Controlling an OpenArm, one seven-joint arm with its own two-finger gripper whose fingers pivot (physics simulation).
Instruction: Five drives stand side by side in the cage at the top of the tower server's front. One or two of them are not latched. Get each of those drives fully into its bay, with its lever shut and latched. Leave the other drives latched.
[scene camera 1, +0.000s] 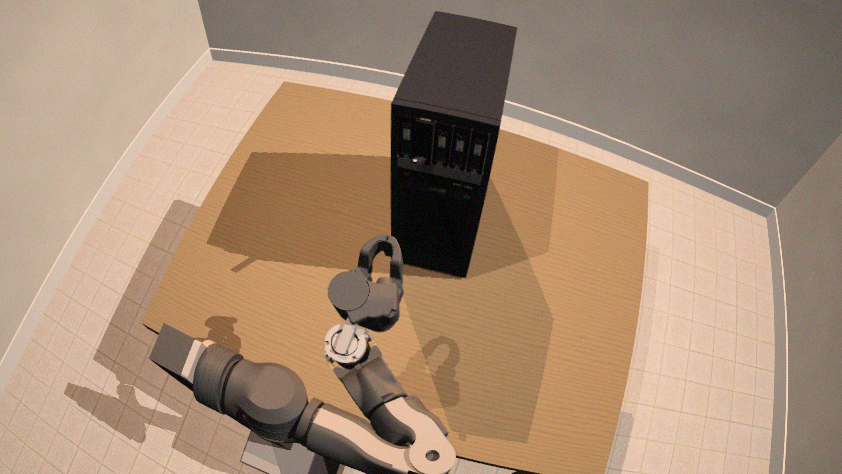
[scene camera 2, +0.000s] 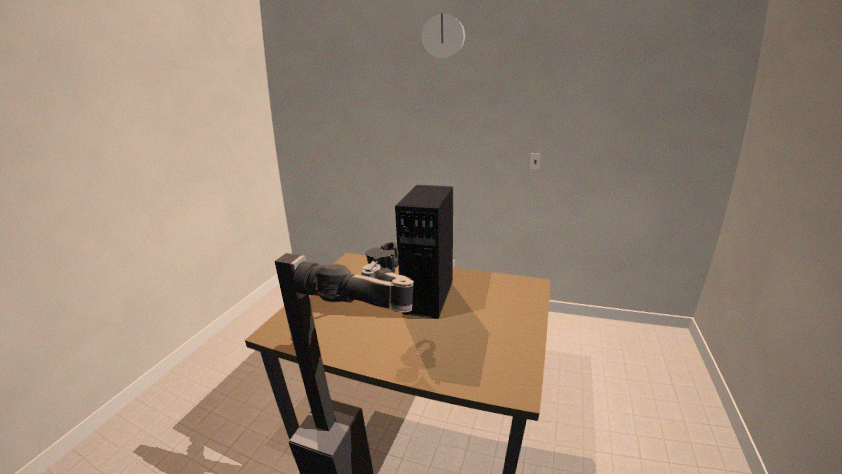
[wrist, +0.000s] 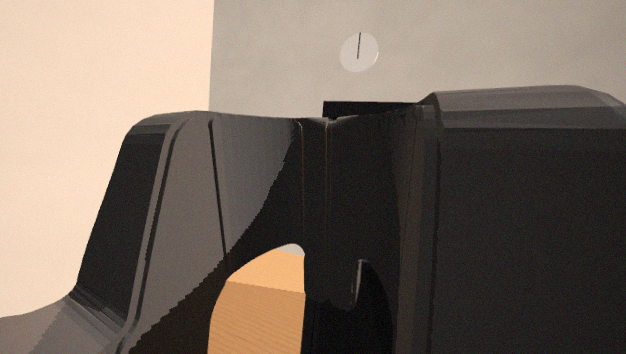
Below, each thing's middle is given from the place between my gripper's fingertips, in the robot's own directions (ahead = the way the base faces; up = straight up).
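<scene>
Looking at the black tower server (scene camera 1: 459, 74), I find my hand 17 cm above it, 35 cm short of it and 2 cm to the left of it.
</scene>
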